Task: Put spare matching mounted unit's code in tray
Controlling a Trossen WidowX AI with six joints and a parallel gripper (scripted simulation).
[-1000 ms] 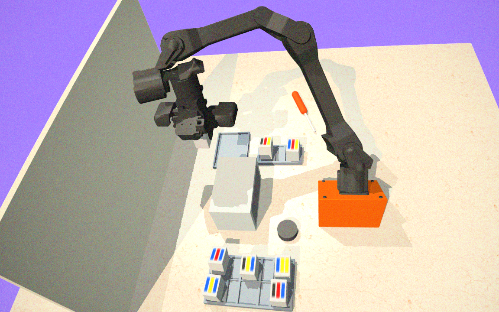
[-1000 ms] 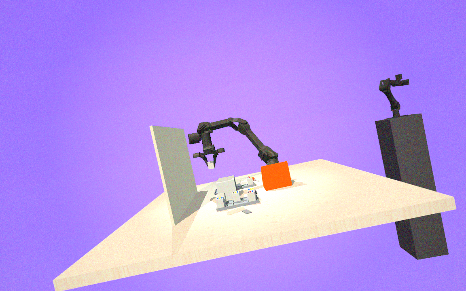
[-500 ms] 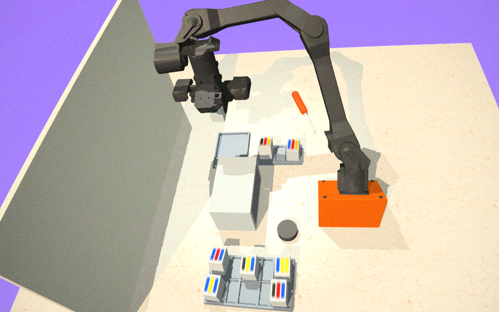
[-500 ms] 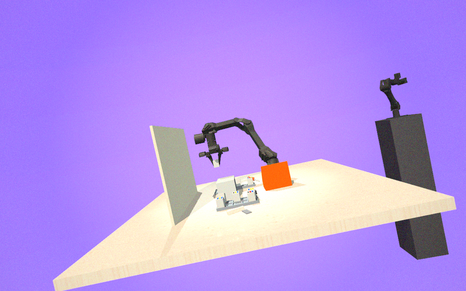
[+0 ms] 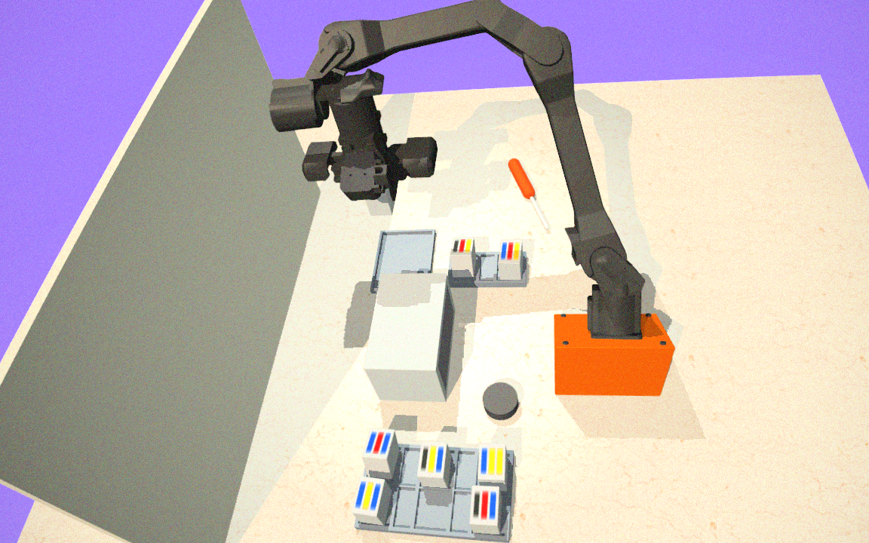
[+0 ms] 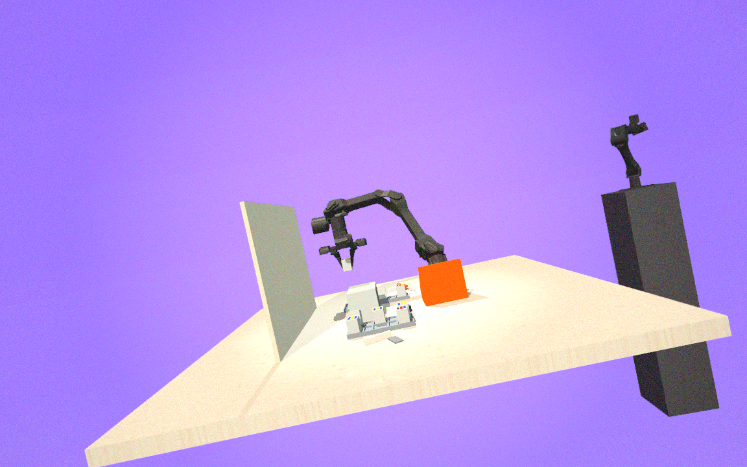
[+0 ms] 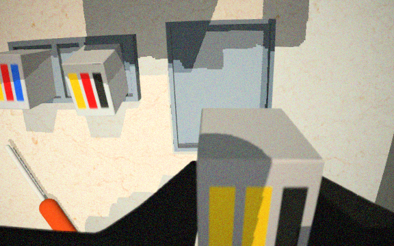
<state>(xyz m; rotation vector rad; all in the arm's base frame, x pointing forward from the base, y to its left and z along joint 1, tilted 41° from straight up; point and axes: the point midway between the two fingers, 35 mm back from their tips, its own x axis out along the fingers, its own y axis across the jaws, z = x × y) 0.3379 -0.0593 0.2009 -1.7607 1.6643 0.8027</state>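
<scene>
Right now the tray is 160 mm below my gripper tip. The rest, counted from my gripper tip: grey wall panel (190 mm ahead, 180 mm to the left, 60 mm above); mounted unit (60 mm behind, 180 mm to the left, 110 mm below); small rack (150 mm behind, 10 mm to the left, 150 mm below).
</scene>
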